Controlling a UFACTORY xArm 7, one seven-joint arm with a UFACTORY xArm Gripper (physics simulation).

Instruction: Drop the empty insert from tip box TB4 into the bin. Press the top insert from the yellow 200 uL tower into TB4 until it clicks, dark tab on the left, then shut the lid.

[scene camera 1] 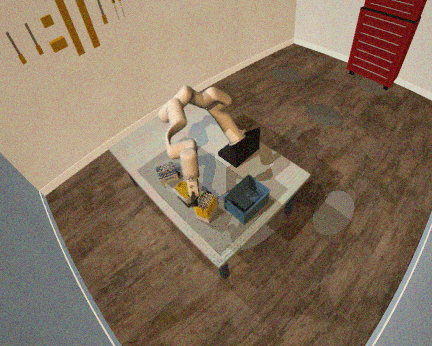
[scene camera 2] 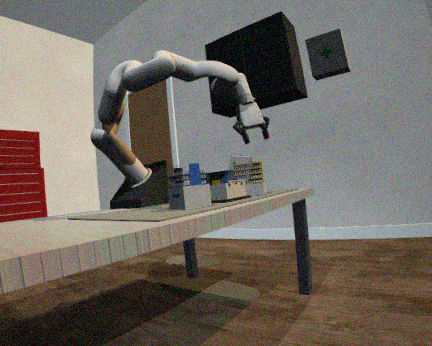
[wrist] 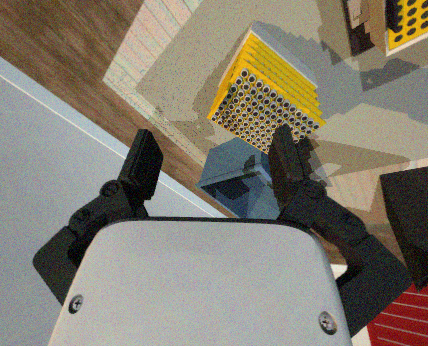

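My gripper [scene camera 2: 256, 139] [wrist: 212, 141] is open and empty, fingers pointing down, well above the table; in the scene camera 1 view it appears over the gap by the tower. The yellow 200 uL tower [scene camera 1: 205, 206] [scene camera 2: 256, 172] [wrist: 270, 100] stands upright, several yellow inserts stacked, the top one filled with tips. Tip box TB4 [scene camera 1: 182, 189] [scene camera 2: 228, 191] [wrist: 412, 20] stands beside it, with a yellow insert with dark holes inside; its far part is cut off in the wrist view. The blue bin [scene camera 1: 246, 200] [wrist: 230, 160] stands on the tower's other side, partly behind the right finger in the wrist view.
A second tip rack with blue parts [scene camera 1: 167, 171] [scene camera 2: 190, 196] stands on the other side of TB4. The arm's black base block [scene camera 1: 240, 150] [scene camera 2: 150, 190] stands at the table's back. A red tool cabinet [scene camera 1: 382, 45] [scene camera 2: 20, 175] stands away from the table.
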